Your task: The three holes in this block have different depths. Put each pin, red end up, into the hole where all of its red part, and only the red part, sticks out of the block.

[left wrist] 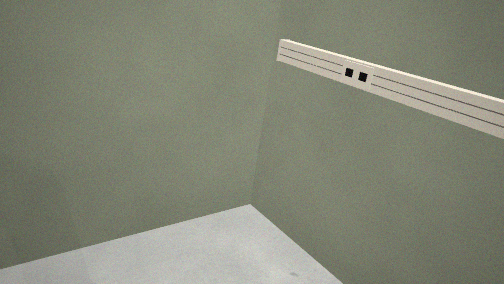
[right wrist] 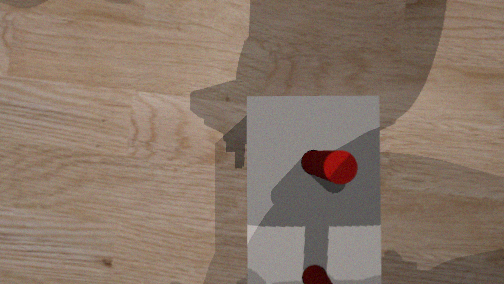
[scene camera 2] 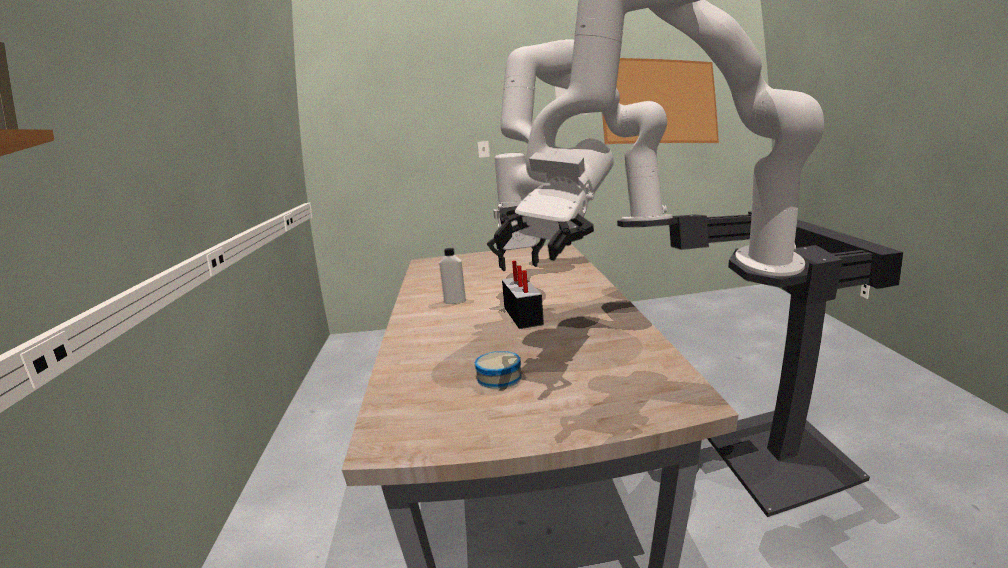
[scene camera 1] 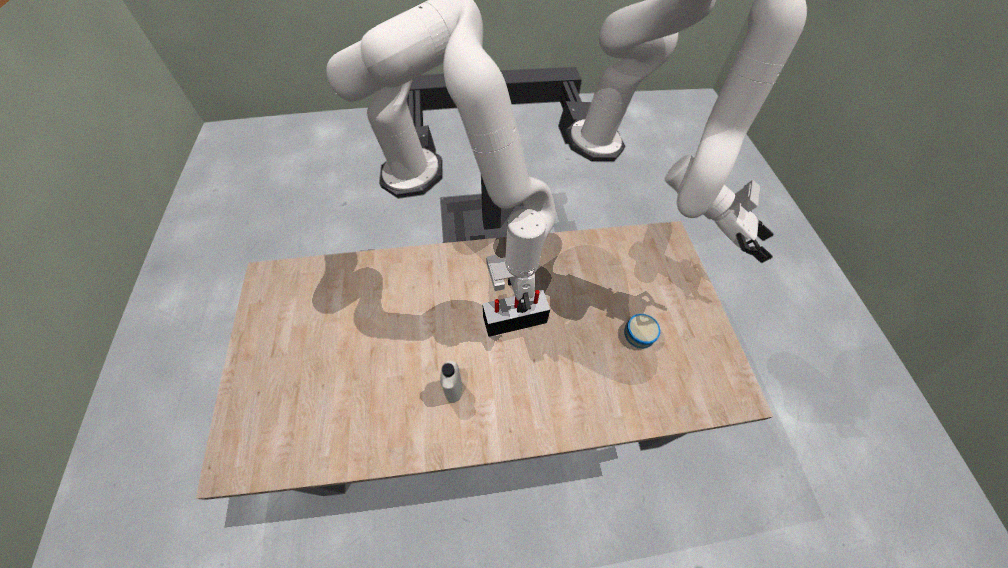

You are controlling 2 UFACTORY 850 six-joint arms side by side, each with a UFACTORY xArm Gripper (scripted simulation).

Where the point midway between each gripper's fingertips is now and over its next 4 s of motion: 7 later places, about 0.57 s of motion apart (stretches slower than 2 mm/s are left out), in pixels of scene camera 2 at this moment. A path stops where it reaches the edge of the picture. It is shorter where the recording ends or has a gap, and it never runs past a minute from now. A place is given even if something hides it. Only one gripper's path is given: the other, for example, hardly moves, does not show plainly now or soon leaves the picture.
My right gripper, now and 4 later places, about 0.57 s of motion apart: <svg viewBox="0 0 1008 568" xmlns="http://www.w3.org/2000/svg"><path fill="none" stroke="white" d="M519 267L519 263L518 259L517 242L538 216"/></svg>
